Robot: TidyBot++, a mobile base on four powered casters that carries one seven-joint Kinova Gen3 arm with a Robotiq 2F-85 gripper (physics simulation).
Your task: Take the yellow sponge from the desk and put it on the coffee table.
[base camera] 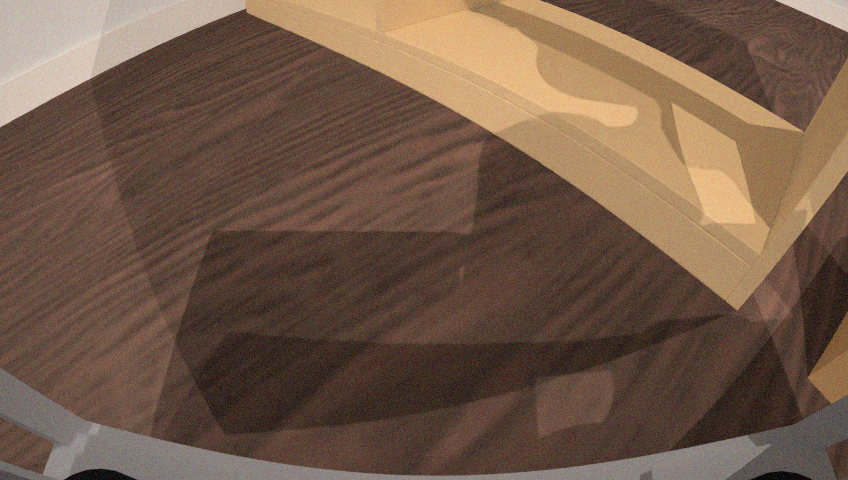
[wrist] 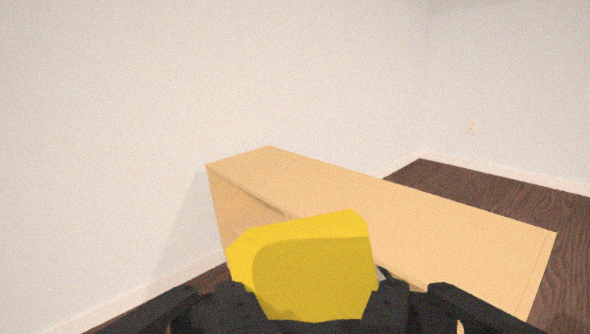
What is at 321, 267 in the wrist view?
A yellow sponge.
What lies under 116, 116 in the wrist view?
A white wall.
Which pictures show the gripper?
The wrist view only.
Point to a white wall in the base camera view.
At 53, 53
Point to a light wooden shelf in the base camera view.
At 724, 187
